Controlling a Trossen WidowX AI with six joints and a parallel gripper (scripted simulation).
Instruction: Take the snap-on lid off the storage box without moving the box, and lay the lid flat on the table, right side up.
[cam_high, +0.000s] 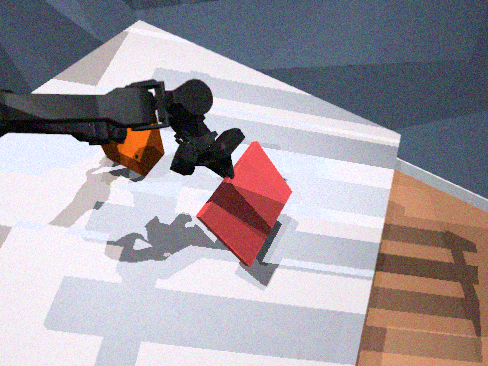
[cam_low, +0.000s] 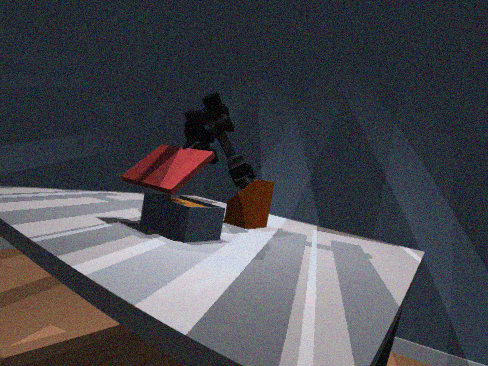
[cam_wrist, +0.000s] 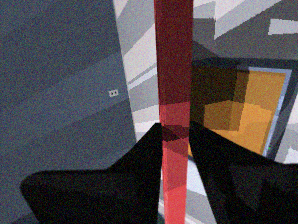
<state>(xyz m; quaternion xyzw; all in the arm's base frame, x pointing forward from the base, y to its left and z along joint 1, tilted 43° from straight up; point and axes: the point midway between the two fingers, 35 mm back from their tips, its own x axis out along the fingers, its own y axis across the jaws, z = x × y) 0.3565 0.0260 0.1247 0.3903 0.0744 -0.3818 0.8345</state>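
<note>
Now: gripper tip 70 mm short of the red lid, 10 mm to the left of it and 50 mm above it. Round my gripper tip: storage box: 50 mm ahead, 70 mm to the left, 190 mm below.
</note>
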